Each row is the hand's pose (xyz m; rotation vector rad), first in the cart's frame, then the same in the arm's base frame.
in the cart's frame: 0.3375 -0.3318 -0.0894 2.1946 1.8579 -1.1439
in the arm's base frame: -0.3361 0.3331 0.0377 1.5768 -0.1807 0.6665
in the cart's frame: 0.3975 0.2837 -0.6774 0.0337 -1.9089 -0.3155
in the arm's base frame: 0.3182 0.4460 0.5736 0.5569 1.9527 -0.1917
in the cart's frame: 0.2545 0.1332 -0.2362 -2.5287 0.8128 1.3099
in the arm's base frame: 0.0926 0.5505 0.1542 -1.8859 1.0059 -1.9878
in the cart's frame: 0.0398 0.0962 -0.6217 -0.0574 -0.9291 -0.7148
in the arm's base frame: 0.3715 0.2175 0.2402 0.1937 2.7406 0.5647
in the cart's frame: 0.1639 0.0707 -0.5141 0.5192 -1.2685 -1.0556
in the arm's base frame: 0.2328 0.3074 0.2572 -0.4245 2.5194 -0.1425
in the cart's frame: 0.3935 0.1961 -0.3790 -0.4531 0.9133 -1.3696
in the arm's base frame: 0.1219 0.5597 0.3609 0.8751 -1.4240 -1.6667
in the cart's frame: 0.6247 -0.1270 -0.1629 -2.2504 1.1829 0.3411
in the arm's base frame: -0.3290 0.5384 0.3337 -1.0592 0.3782 -2.3695
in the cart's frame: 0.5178 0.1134 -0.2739 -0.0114 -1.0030 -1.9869
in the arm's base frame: -0.0542 0.6071 0.3696 -1.1835 1.9463 0.6768
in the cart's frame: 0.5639 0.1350 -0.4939 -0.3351 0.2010 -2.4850
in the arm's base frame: 0.0369 0.5076 0.5507 -2.0588 1.4687 1.5925
